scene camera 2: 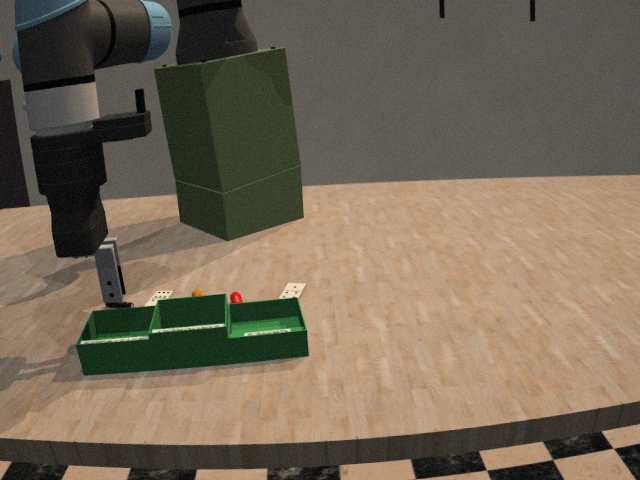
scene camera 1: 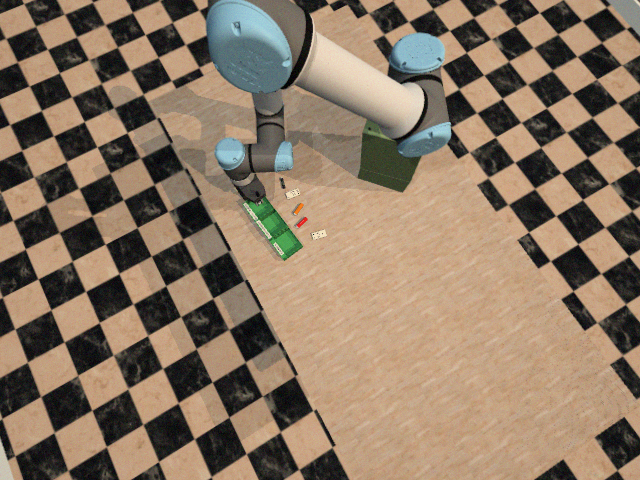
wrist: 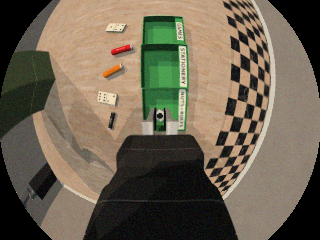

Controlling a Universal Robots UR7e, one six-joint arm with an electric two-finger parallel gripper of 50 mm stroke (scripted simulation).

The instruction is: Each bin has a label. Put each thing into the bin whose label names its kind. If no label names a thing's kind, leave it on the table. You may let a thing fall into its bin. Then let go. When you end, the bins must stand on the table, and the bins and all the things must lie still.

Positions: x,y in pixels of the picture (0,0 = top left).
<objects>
joined green bins: scene camera 2; scene camera 1; wrist 161,88
same spot on joined green bins: (scene camera 2: 278,323) = (scene camera 1: 295,243)
</objects>
